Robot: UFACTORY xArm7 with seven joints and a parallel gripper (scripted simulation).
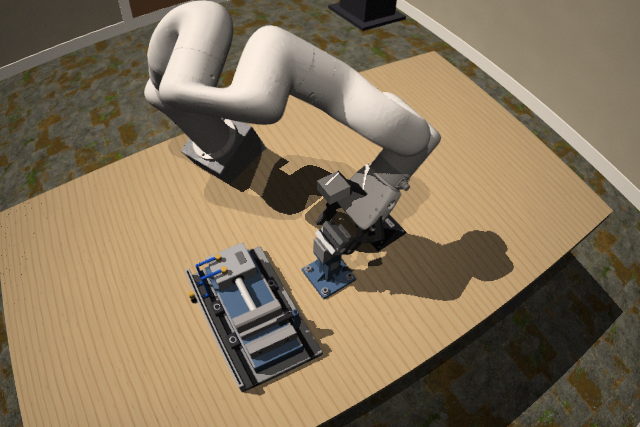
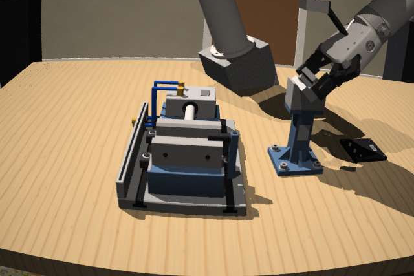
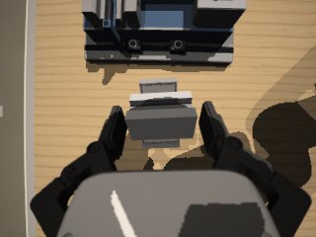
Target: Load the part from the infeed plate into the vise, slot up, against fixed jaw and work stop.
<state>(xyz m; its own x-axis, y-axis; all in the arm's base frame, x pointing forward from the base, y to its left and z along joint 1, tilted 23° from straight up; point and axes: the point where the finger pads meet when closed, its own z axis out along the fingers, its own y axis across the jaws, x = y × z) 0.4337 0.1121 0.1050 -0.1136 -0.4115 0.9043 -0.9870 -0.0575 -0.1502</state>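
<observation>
My gripper is now 10 mm to the left of the part. Also, from my hand: blue base 10 mm to the right, 160 mm below; blue work stop post 80 mm ahead, 150 mm to the right, 100 mm below; blue stand 10 mm to the right, 100 mm below.
</observation>
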